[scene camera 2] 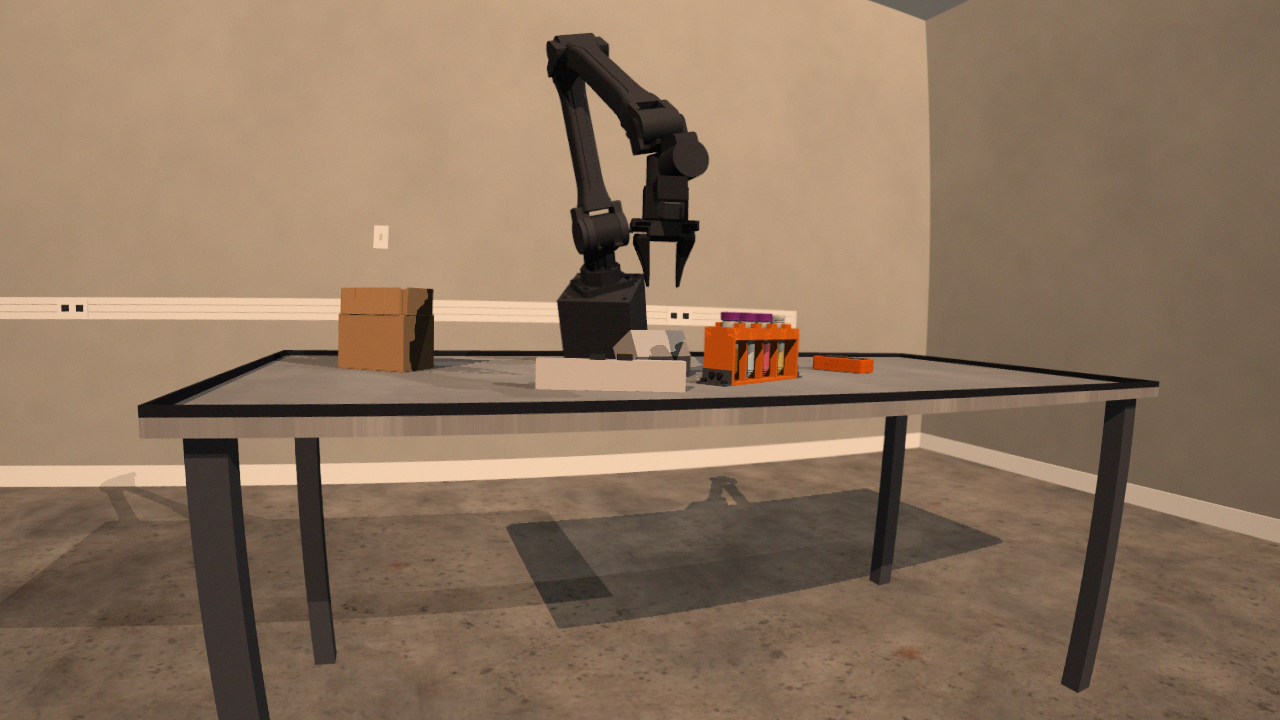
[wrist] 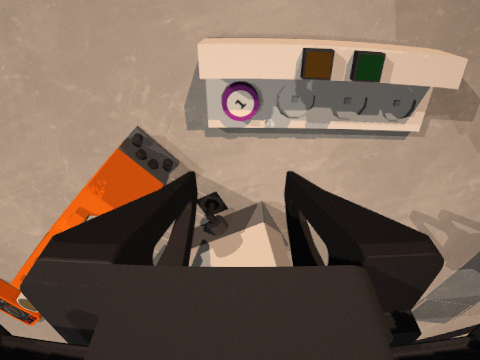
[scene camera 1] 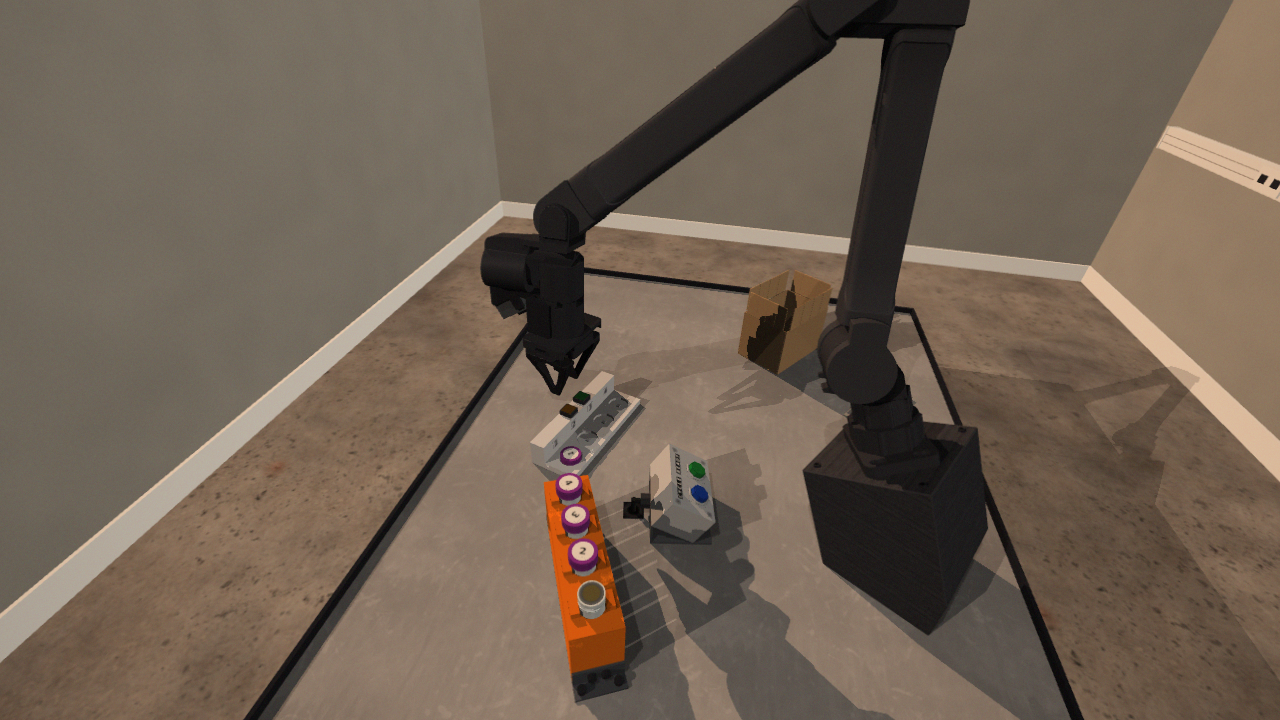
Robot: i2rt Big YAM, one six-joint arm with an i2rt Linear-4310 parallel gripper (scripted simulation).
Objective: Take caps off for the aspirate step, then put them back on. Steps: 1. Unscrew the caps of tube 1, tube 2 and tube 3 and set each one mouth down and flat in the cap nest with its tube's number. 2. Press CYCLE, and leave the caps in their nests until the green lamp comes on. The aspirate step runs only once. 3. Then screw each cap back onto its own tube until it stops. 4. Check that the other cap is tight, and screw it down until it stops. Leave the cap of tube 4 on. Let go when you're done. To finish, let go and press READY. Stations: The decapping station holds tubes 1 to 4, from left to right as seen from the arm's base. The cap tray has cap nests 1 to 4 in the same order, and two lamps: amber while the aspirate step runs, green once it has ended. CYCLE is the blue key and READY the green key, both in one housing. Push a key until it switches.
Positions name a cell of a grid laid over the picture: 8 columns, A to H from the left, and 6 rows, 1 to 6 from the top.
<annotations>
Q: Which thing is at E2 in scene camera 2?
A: My gripper.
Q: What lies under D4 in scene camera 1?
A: My gripper.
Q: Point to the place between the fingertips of my gripper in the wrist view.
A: E4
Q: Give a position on a cardboard box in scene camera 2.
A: C3
</annotations>
